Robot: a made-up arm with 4 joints. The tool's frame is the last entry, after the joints. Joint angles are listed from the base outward. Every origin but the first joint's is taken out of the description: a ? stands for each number. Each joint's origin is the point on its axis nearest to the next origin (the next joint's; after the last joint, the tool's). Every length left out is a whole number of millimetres.
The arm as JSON. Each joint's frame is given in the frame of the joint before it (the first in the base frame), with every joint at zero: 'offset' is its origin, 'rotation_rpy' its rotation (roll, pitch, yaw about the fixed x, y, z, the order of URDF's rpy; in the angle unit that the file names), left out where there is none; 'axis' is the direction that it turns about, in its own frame. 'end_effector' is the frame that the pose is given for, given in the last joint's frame.
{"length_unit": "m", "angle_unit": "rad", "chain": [
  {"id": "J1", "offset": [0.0, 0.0, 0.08], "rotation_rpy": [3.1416, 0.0, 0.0], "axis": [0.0, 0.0, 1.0]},
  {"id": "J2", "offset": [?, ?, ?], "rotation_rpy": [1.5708, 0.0, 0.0], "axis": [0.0, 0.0, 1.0]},
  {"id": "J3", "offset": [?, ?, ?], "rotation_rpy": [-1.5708, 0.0, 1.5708], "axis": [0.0, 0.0, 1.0]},
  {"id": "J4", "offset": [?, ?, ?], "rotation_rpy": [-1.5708, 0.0, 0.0], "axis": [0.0, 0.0, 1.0]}
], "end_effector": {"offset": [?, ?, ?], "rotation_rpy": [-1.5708, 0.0, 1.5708]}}
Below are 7 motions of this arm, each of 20 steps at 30 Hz.
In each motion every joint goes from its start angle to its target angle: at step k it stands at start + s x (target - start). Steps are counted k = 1, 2, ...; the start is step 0. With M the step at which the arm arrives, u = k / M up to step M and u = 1 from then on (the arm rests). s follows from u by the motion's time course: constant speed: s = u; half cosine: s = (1 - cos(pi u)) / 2; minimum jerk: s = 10 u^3 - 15 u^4 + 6 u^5.
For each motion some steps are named. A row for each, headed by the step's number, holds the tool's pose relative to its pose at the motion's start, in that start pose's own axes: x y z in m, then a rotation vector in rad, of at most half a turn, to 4 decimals.
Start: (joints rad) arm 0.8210 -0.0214 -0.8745 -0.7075
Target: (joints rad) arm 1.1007 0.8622 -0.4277 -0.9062
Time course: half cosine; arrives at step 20
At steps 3, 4, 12, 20:
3: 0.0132 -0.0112 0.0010 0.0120 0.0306 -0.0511
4: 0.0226 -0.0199 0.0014 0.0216 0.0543 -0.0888
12: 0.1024 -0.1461 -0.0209 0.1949 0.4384 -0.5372
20: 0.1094 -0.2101 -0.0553 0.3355 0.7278 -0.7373

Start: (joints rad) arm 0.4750 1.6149 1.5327 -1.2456
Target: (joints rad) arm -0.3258 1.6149 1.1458 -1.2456
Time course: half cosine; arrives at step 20
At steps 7, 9, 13, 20:
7: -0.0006 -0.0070 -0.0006 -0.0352 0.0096 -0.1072
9: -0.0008 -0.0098 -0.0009 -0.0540 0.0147 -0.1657
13: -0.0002 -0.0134 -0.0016 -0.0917 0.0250 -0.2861
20: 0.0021 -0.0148 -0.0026 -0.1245 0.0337 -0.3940

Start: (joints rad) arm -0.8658 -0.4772 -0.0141 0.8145
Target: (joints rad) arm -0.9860 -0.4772 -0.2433 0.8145
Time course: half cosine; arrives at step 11
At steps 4, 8, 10, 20:
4: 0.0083 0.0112 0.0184 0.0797 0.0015 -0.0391
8: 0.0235 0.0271 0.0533 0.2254 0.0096 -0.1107
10: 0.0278 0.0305 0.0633 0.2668 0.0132 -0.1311
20: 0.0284 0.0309 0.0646 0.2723 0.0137 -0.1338

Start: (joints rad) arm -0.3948 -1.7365 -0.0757 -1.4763
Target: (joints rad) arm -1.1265 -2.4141 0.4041 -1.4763
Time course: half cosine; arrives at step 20
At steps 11, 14, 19, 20:
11: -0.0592 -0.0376 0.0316 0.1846 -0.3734 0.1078
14: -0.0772 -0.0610 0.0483 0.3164 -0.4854 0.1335
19: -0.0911 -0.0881 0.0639 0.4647 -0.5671 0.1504
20: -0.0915 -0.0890 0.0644 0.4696 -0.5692 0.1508

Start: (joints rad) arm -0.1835 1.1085 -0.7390 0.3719
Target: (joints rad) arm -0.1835 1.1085 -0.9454 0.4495
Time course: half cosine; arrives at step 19
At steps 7, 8, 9, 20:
7: 0.0075 0.0054 0.0145 0.0573 -0.0232 -0.0231
8: 0.0095 0.0066 0.0183 0.0721 -0.0293 -0.0294
9: 0.0116 0.0078 0.0223 0.0876 -0.0356 -0.0360
20: 0.0254 0.0135 0.0495 0.1893 -0.0773 -0.0824

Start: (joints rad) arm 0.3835 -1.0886 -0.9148 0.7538
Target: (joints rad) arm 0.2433 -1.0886 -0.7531 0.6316
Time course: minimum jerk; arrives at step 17
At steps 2, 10, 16, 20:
2: -0.0004 0.0001 -0.0001 0.0000 0.0024 0.0007
10: -0.0220 0.0035 -0.0055 -0.0004 0.1135 0.0374
16: -0.0335 0.0050 -0.0074 -0.0009 0.1700 0.0575
20: -0.0336 0.0050 -0.0074 -0.0009 0.1703 0.0576

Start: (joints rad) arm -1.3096 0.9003 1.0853 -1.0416
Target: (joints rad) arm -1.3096 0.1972 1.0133 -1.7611
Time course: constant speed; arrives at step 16
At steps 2, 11, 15, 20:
2: -0.0090 -0.0071 0.0088 0.0728 0.0485 -0.0281
11: -0.0596 -0.0352 0.0449 0.4188 0.2511 -0.0707
15: -0.0867 -0.0465 0.0588 0.5743 0.3287 -0.0453
20: -0.0939 -0.0493 0.0620 0.6126 0.3466 -0.0348

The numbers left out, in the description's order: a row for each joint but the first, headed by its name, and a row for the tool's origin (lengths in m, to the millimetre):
J2: 0.02 -0.02 0.0
J3: 0.17 -0.1 0.0
J4: 0.02 -0.22 0.0
tool: 0.11 0.07 0.0

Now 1 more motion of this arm.
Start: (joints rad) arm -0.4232 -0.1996 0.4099 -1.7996
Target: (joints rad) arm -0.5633 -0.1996 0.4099 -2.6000
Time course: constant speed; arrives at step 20
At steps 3, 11, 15, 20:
3: -0.0140 0.0009 -0.0120 -0.0193 0.1118 -0.0014
11: -0.0543 0.0022 -0.0367 -0.0695 0.4099 -0.0164
15: -0.0752 0.0025 -0.0448 -0.0933 0.5588 -0.0301
20: -0.1012 0.0033 -0.0510 -0.1209 0.7445 -0.0528

